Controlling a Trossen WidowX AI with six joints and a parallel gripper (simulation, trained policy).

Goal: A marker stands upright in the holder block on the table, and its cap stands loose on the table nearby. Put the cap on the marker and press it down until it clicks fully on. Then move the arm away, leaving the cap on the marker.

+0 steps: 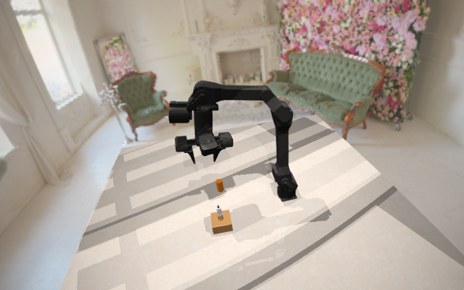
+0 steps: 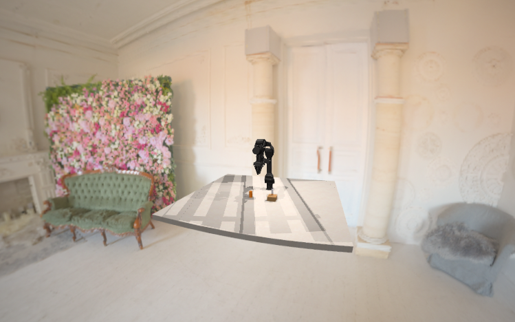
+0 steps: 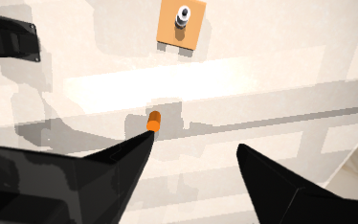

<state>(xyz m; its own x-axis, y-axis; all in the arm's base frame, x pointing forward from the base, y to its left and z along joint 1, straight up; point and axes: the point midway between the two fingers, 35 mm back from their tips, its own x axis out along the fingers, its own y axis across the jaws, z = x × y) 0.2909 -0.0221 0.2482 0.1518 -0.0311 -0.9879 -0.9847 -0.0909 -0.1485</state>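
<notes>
Now: gripper tip 190 mm above the orange cap, 80 mm to the left of it and 40 mm past it. Also, from my gripper tip: holder block 200 mm below, 110 mm to the left, 20 mm behind.
</notes>
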